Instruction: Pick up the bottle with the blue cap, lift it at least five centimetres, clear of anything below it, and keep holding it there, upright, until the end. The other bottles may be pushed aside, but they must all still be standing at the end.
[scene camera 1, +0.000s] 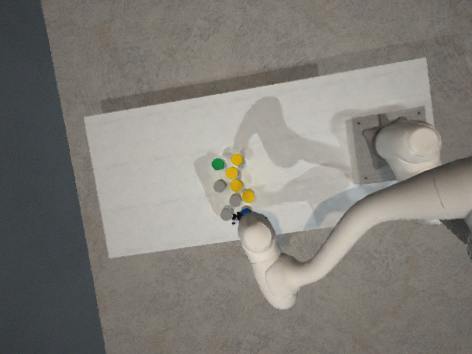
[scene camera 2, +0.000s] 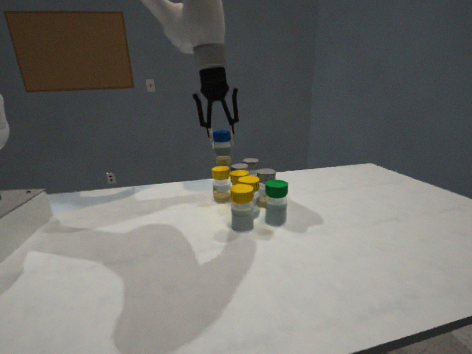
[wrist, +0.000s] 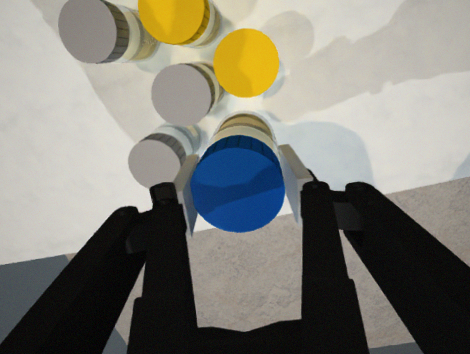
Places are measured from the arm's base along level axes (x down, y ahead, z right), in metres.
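Pixels of known places: gripper, fingertip midpoint: (scene camera 2: 222, 146) (wrist: 240, 167).
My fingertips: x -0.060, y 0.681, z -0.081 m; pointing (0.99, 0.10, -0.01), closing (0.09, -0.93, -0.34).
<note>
Behind a point stands the place of what it marks.
The bottle with the blue cap (scene camera 1: 245, 212) @(x -0.108, y 0.677, z -0.064 m) (scene camera 2: 222, 145) @(x -0.069, y 0.671, z -0.054 m) (wrist: 238, 185) @(x -0.108, y 0.675, z -0.074 m) is upright between the fingertips, raised above the caps of the bottles near it in scene camera 2. My gripper (scene camera 2: 221, 136) (wrist: 240, 167) @(x -0.060, y 0.681, z -0.081 m) is shut on it, one pad on each side. In scene camera 1 the arm covers most of the gripper. The other bottles stand upright on the table: a green-capped one (scene camera 1: 218, 164) @(x -0.007, y 0.727, z 0.163 m) (scene camera 2: 276, 202) @(x 0.032, y 0.718, z 0.187 m), several yellow-capped ones, the nearest being this one (scene camera 1: 248, 196) @(x -0.008, y 0.648, z -0.017 m) (scene camera 2: 221, 184) @(x 0.035, y 0.641, z 0.006 m) (wrist: 246, 62) @(x -0.007, y 0.648, z -0.018 m), and three grey-capped ones, one of them (scene camera 1: 226, 214) @(x -0.007, y 0.769, z -0.061 m) (wrist: 156, 163) @(x -0.007, y 0.767, z -0.061 m) just left of the fingers in the wrist view.
The white table (scene camera 1: 150, 150) @(x 0.098, y 1.029, z 0.342 m) (scene camera 2: 350, 250) @(x 0.098, y 0.806, z 0.336 m) carries the bottle group. Its edge runs below the held bottle in the wrist view. The arm's base plate (scene camera 1: 360, 150) @(x 0.008, y 0.119, z 0.010 m) (scene camera 2: 22, 215) @(x 0.038, y 0.145, z -0.025 m) is on the table, on the right in scene camera 1.
</note>
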